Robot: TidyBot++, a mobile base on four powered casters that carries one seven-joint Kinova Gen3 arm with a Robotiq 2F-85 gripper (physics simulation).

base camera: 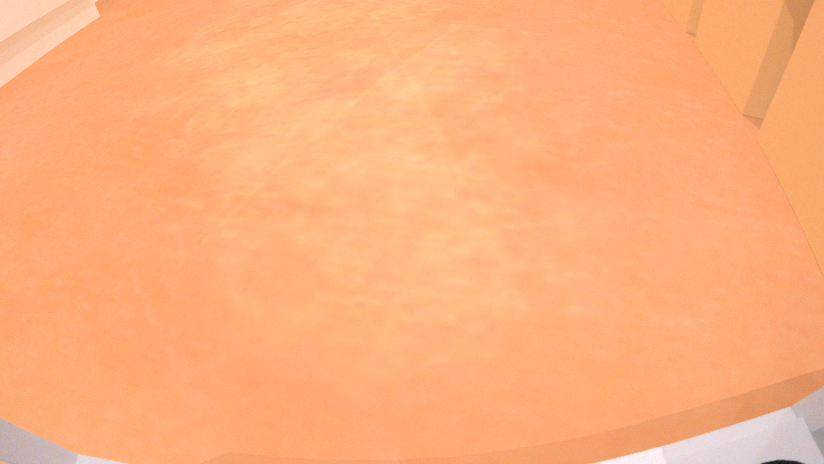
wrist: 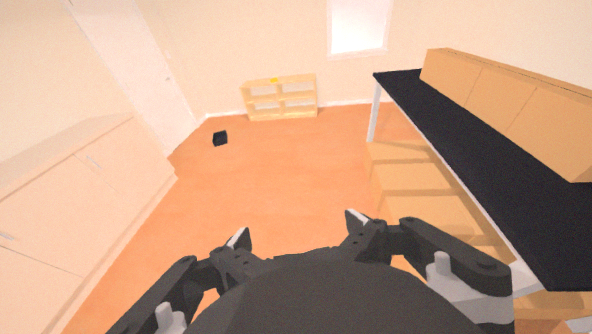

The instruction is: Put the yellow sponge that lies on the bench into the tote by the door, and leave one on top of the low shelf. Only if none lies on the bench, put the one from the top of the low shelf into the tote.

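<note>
My gripper (wrist: 298, 228) is open, with nothing between its fingers, held above the orange floor in the wrist view. A small yellow sponge (wrist: 273, 80) lies on top of the low shelf (wrist: 279, 113) at the far wall. The bench (wrist: 520, 230) has a black top and stands along the right; no sponge shows on the part of its top in view, and the area behind the wooden boxes is hidden. A small black tote (wrist: 220, 138) stands on the floor at the far left, near the white door (wrist: 145, 75).
A row of wooden boxes (wrist: 500, 102) stands on the bench top. Wooden cabinets (wrist: 410, 177) (base camera: 798, 132) stand under the bench on the right. A pale cabinet (wrist: 75, 200) runs along the left. A bright window (wrist: 359, 27) is in the far wall.
</note>
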